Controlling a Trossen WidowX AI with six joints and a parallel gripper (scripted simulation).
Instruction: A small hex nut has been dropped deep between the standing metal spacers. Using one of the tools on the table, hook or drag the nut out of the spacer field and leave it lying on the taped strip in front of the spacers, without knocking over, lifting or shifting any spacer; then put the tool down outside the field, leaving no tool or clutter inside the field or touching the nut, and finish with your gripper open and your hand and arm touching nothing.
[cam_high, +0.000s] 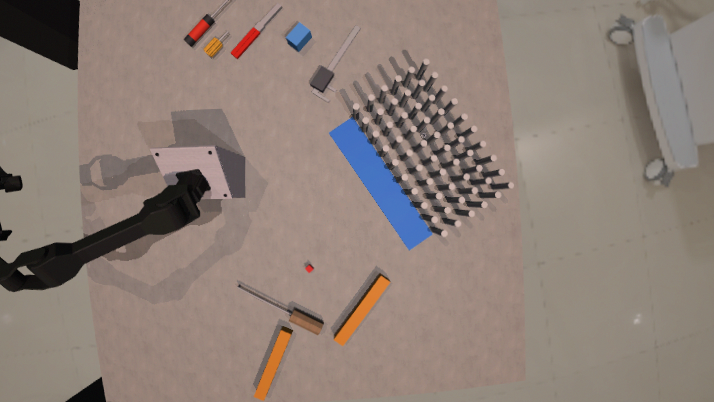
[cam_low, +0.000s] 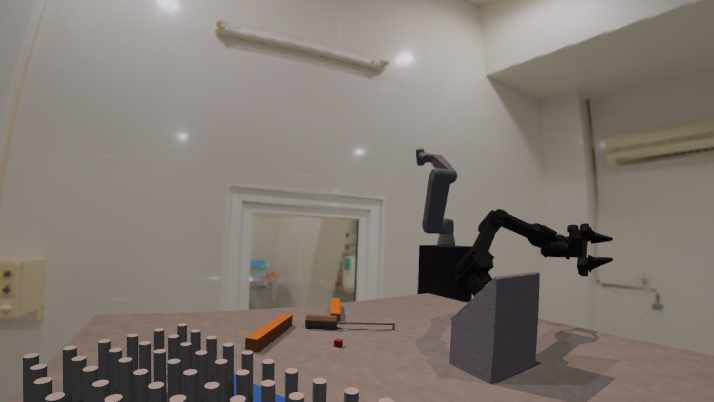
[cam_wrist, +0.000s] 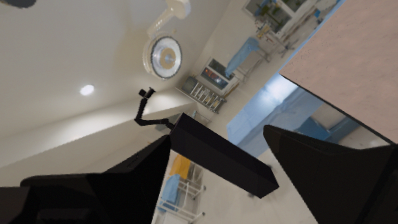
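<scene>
Now: gripper tip 65 cm short of the hook tool, 49 cm to the left of it and 24 cm above it. Also, from my gripper tip: red cube 77 cm ahead, 41 cm to the right, 24 cm below; blue cube 83 cm ahead, 23 cm to the left, 23 cm below; yellow driver 59 cm ahead, 26 cm to the left, 23 cm below.
</scene>
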